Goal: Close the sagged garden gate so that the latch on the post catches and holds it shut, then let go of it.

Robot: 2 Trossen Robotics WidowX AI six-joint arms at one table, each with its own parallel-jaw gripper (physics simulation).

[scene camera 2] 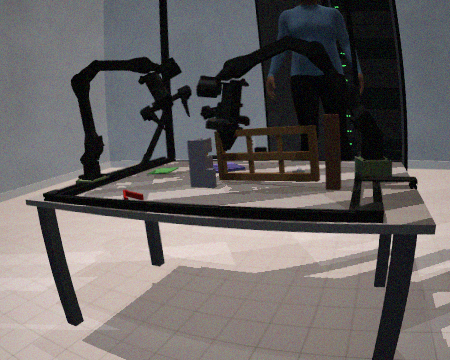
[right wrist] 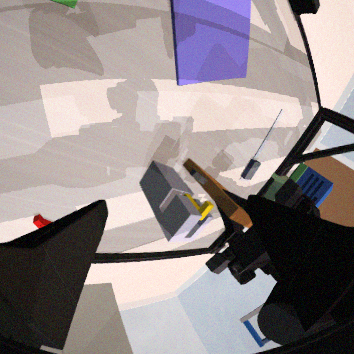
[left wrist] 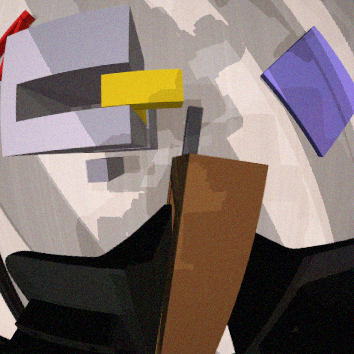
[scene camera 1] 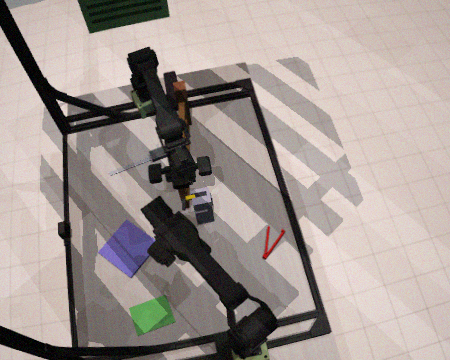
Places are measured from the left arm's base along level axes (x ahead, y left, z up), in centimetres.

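Where they show: left gripper, fingertip midpoint: (scene camera 2: 226, 150); right gripper, fingertip midpoint: (scene camera 2: 177, 123) (right wrist: 178, 204); left arm's base, origin of the base link: (scene camera 2: 372, 158) (scene camera 1: 146, 94); right arm's base, origin of the base link: (scene camera 2: 92, 178).
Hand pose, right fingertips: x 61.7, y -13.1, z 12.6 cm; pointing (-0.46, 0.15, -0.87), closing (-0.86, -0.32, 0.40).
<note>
Each offset is from my right fingertips to the top centre of the thing. "spot": to the spot under its first point.
The brown gate (scene camera 1: 185, 192) (scene camera 2: 270, 177) (left wrist: 215, 280) (right wrist: 220, 195) stands upright by its hinge post {spot: dx -46.4, dy +23.9, dz -9.0 cm} (scene camera 2: 332, 152). A grey pin {spot: dx -12.3, dy +5.5, dz -10.9 cm} (left wrist: 193, 130) sticks out of its free end. The grey latch post {spot: dx -6.6, dy +9.9, dz -11.1 cm} (scene camera 1: 204, 212) (scene camera 2: 200, 165) (left wrist: 75, 45) (right wrist: 157, 197) has a slot and a yellow latch {dx -10.6, dy +7.7, dz -5.4 cm} (scene camera 1: 190, 197) (left wrist: 142, 89) (right wrist: 205, 210). In the left wrist view the pin is right of the slot, near the latch's outer end. My left gripper (scene camera 2: 227, 145) (left wrist: 185, 210) is shut on the gate's free end. My right gripper (scene camera 2: 170, 117) (right wrist: 178, 204) is open and empty, above the table.
A purple square {spot: dx -10.5, dy -16.6, dz -18.1 cm} (scene camera 1: 127, 248) (left wrist: 310, 90) and a green square {spot: dx +12.7, dy -18.4, dz -18.7 cm} (scene camera 1: 152, 315) lie at the left in scene camera 1. A red V-shaped thing {spot: dx +9.7, dy +22.9, dz -17.4 cm} (scene camera 1: 267, 243) lies at the right. A dark block with a thin rod {spot: dx -38.0, dy +7.4, dz -17.1 cm} (scene camera 1: 159, 152) lies beside the gate. A black frame (scene camera 1: 285, 195) borders the table.
</note>
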